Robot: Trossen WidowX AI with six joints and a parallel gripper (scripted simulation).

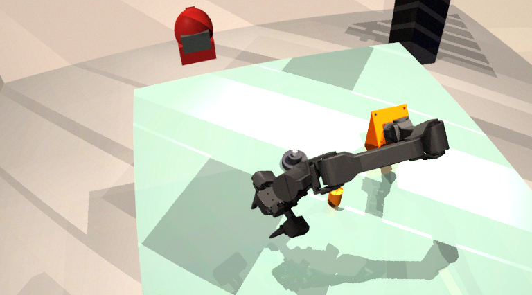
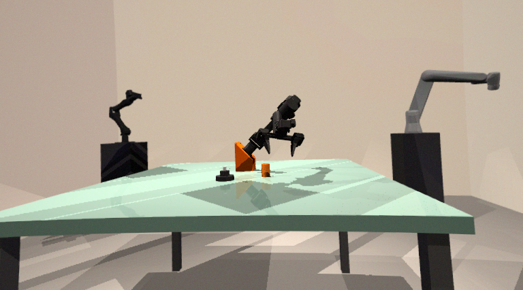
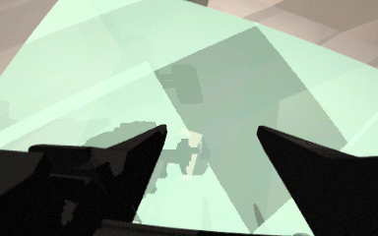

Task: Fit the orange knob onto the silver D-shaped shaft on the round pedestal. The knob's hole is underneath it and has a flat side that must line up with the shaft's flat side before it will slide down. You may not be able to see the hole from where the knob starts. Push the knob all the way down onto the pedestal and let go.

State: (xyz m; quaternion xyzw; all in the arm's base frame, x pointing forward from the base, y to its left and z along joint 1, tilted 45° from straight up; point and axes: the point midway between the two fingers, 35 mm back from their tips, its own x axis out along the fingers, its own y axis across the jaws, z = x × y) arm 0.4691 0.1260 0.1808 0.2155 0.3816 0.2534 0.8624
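My gripper tip is 240 mm past the orange knob, 90 mm to the left of it and 80 mm above it. The rest, counted from my gripper tip: pedestal 270 mm to the right, 170 mm behind, 90 mm below.
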